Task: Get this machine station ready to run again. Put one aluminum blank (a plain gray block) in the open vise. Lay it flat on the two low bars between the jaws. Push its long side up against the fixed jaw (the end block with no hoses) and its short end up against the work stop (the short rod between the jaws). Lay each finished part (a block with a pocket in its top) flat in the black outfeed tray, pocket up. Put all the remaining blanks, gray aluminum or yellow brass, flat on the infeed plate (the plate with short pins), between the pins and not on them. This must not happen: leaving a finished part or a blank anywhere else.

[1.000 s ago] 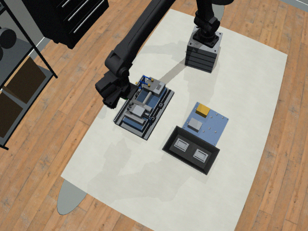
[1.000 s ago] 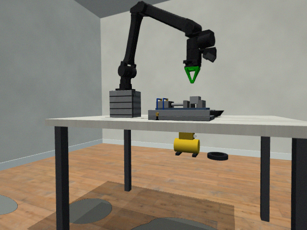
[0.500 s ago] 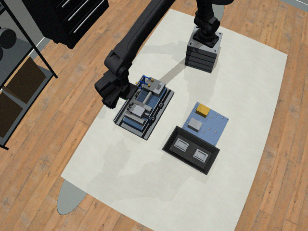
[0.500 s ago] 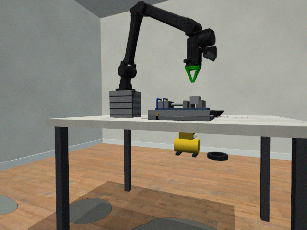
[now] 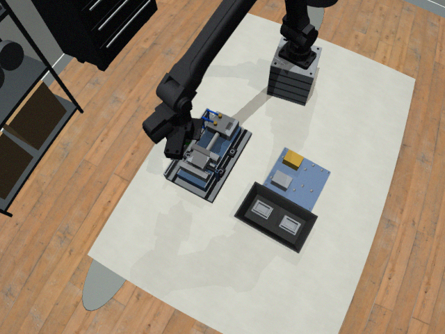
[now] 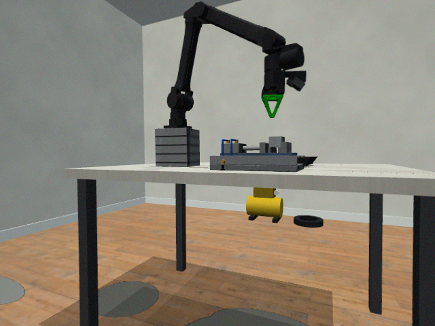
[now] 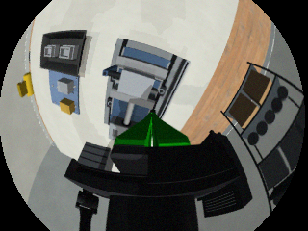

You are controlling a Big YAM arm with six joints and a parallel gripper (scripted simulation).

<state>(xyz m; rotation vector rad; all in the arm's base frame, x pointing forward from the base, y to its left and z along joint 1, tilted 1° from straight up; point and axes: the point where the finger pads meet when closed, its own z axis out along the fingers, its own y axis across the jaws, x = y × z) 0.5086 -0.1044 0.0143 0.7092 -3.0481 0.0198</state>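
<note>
Right now my hand is 160 mm past the hose-end block, 110 mm above it and 20 mm to the right of it. From my hand the other things lie so: yellow brass blank 280 mm to the left, 210 mm behind, 160 mm below.
</note>
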